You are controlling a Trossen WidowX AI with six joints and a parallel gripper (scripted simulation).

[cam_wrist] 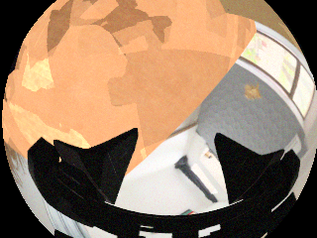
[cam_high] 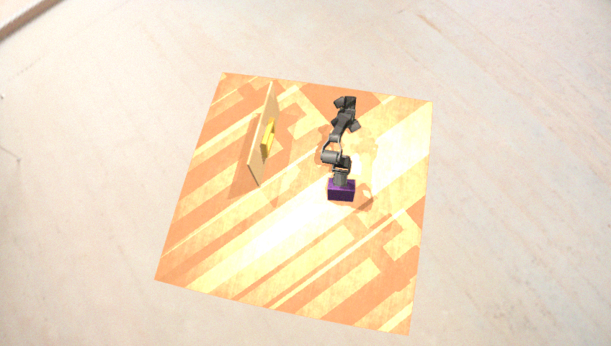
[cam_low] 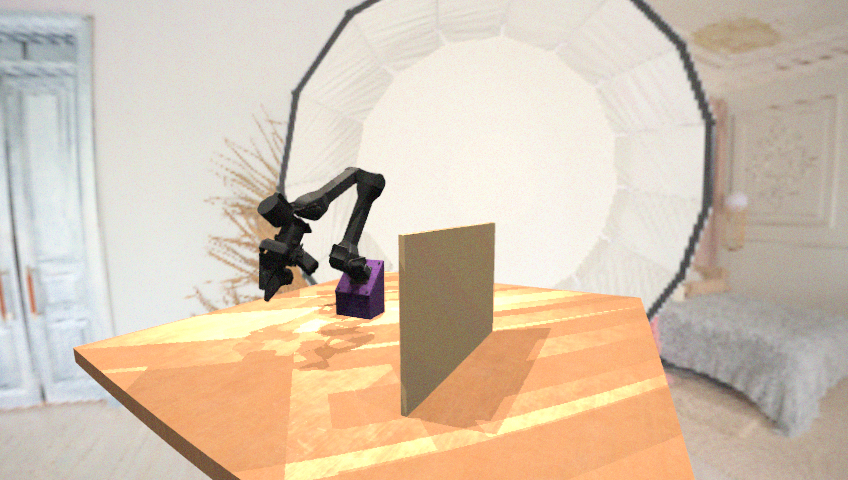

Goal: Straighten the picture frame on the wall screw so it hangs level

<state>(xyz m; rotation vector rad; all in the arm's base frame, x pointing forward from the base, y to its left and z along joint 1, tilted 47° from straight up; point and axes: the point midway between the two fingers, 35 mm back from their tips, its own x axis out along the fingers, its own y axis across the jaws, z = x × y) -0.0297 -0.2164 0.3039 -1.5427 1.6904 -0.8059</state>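
Now: the picture frame 410 mm ahead of my gripper tip, 160 mm to the left of it and 10 mm above it. Also, from my gripper tip: wall panel: 410 mm ahead, 140 mm to the left.
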